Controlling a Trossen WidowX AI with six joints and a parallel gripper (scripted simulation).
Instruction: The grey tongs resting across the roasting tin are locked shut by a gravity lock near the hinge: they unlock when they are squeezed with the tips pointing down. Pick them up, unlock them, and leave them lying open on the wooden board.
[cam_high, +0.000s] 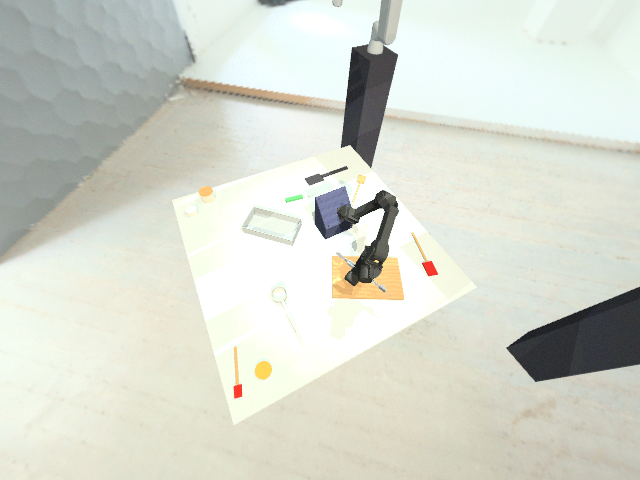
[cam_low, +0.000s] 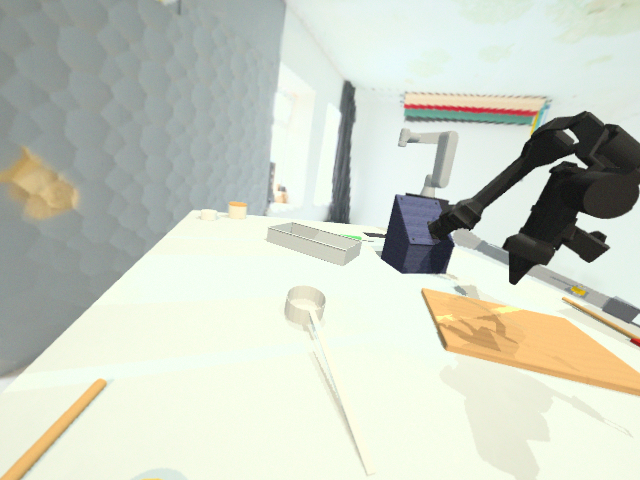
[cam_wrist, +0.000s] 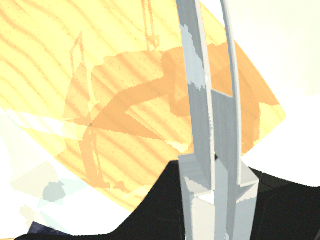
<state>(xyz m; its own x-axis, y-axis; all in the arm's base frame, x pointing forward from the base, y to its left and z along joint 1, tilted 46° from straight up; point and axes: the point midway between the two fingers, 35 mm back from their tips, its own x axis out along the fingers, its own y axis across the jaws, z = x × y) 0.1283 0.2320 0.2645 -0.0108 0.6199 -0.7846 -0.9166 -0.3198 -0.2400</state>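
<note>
My gripper tip is 80 mm past the wooden board and 120 mm above it. Also, from my gripper tip: black spatula (260 mm behind, 780 mm to the right, 120 mm below); then roasting tin (230 mm ahead, 520 mm to the right, 100 mm below); then yellow lock piece (30 mm behind, 80 mm to the left, 30 mm above).
</note>
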